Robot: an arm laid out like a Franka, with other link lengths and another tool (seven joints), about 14 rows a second.
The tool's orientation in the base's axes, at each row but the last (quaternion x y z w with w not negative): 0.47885 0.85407 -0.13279 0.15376; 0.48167 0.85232 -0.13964 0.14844; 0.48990 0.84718 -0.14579 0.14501; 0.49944 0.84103 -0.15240 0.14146
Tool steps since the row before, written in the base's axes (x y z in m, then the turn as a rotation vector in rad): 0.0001 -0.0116 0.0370 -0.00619 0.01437 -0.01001; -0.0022 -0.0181 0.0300 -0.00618 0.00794 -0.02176; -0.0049 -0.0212 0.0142 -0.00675 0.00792 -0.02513; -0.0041 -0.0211 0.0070 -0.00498 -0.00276 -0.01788
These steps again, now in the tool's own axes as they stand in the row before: -0.0235 -0.0087 -0.0296 0.01813 0.00275 0.00297; -0.0247 -0.0137 -0.0209 0.01766 0.00068 0.01619; -0.0199 -0.0159 -0.0053 0.01923 0.00053 0.01923; -0.0177 -0.0140 0.0016 0.00707 -0.00360 0.01700
